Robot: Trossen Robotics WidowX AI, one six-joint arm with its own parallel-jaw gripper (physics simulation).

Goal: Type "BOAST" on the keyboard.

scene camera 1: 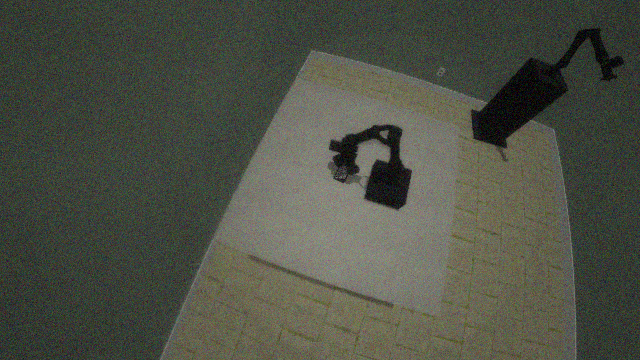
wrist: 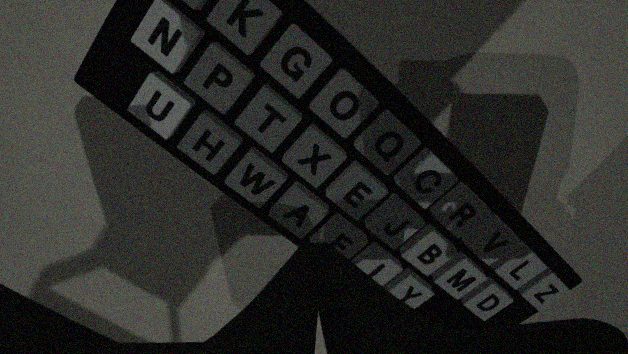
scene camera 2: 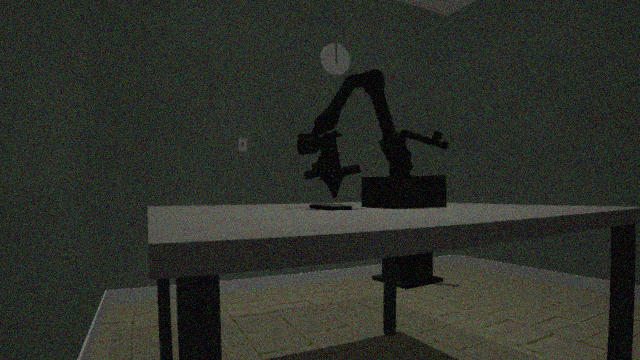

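Seen in the pictures: gripper, fingertip midpoint: (scene camera 1: 348, 166) (wrist: 315, 255) (scene camera 2: 335, 197); arm's base, origin of the base link: (scene camera 1: 393, 176) (scene camera 2: 399, 176).
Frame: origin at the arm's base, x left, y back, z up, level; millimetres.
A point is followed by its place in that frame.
Observation:
The small black keyboard (scene camera 1: 341, 174) @[x 18, y -288, z -95 mm] (scene camera 2: 330, 207) @[x 49, y -330, z -102 mm] (wrist: 314, 159) @[x -23, y -279, z -95 mm] lies flat on the table, slanting from upper left to lower right in the wrist view. There the light O key (wrist: 343, 106) @[x -22, y -300, z -95 mm] is in the top row, the A key (wrist: 298, 212) @[x -29, y -257, z -95 mm] in the bottom row, the T key (wrist: 268, 118) @[x -3, y -284, z -95 mm] and the B key (wrist: 428, 254) @[x -84, y -267, z -95 mm] in the middle row. The S key's letter does not show. My gripper (scene camera 2: 335, 195) @[x -36, y -258, z -73 mm] (wrist: 315, 255) @[x -36, y -258, z -73 mm] is shut and empty. Its tips are a little above the keyboard, apart from it, and cover part of the bottom row just right of A.
My arm's black base box (scene camera 1: 387, 185) @[x 62, y -26, z -2 mm] (scene camera 2: 404, 192) @[x 131, y -98, z -58 mm] stands on the pale table (scene camera 1: 300, 235) @[x 428, y -428, z -111 mm] (scene camera 2: 225, 225) @[x 391, y -755, z -111 mm], beside the keyboard. A tall black pedestal (scene camera 1: 520, 100) carrying another arm (scene camera 1: 595, 40) (scene camera 2: 425, 139) stands beyond the table. Shadows cross the keys.

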